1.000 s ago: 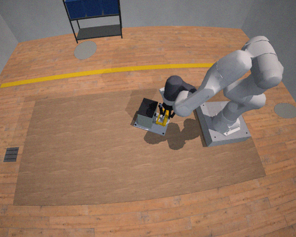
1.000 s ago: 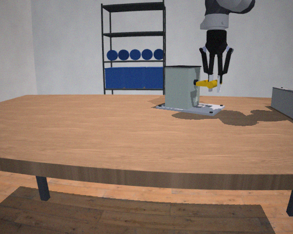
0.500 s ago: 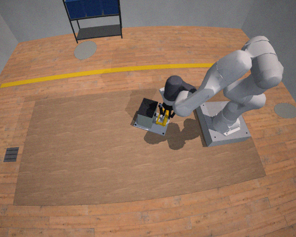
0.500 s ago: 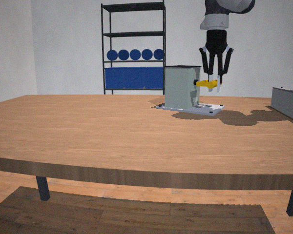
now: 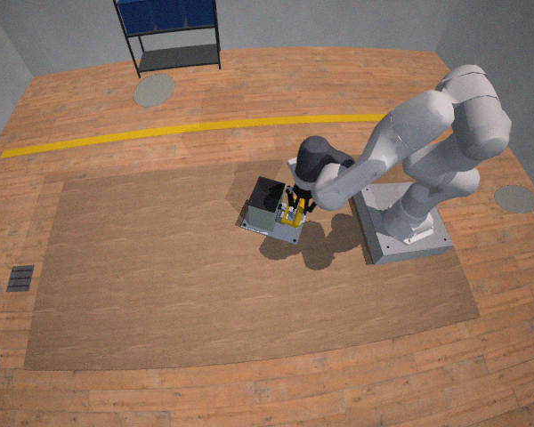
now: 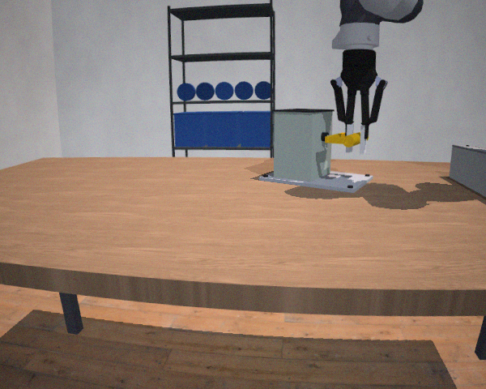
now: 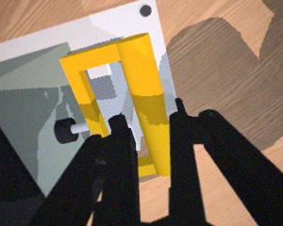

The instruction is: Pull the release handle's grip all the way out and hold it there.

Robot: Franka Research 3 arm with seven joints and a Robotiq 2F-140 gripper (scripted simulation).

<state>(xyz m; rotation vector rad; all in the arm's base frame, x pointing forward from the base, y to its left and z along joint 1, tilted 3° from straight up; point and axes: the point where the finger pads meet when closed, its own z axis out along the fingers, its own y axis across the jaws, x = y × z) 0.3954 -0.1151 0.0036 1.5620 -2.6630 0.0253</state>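
Right now my hand is 10 cm above the grey baseplate, 8 cm short of it and 5 cm to the left of it.
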